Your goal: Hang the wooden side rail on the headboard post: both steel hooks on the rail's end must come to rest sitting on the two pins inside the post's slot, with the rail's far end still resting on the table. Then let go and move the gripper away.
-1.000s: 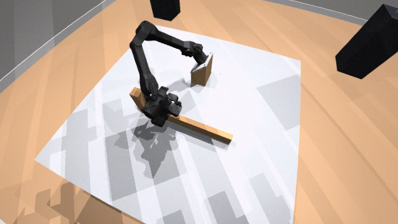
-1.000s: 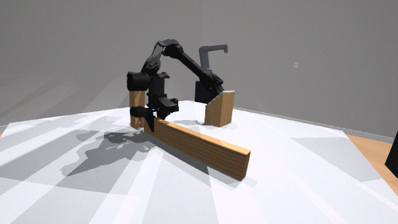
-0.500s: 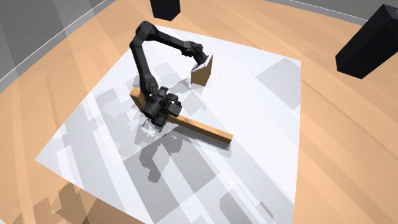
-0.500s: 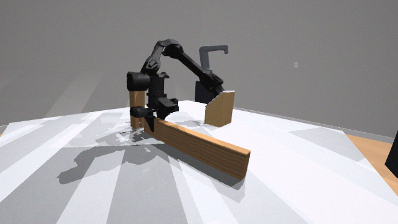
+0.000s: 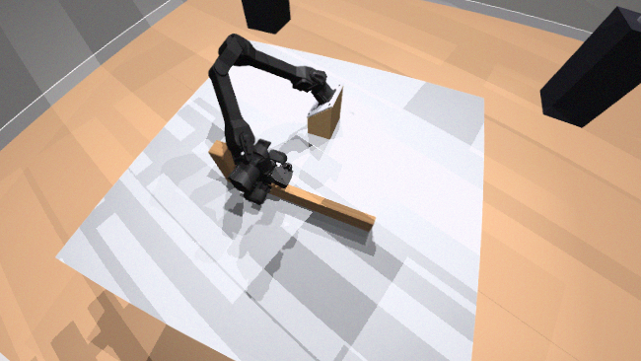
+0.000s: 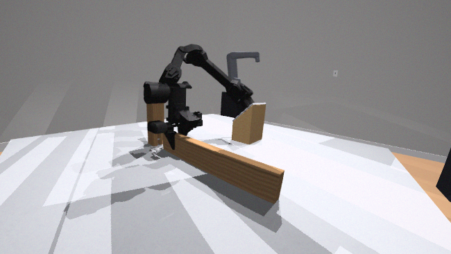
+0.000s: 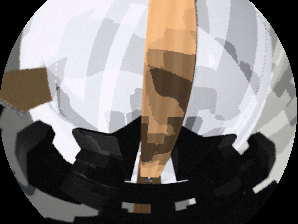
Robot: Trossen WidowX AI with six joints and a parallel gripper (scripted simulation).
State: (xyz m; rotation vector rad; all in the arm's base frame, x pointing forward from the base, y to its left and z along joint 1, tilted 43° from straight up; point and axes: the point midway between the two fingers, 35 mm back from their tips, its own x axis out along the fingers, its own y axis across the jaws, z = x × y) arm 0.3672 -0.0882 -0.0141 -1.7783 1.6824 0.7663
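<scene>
My gripper tip is now 140 mm to the left of the upright headboard post, 60 mm below it and 10 mm short of it.
</scene>
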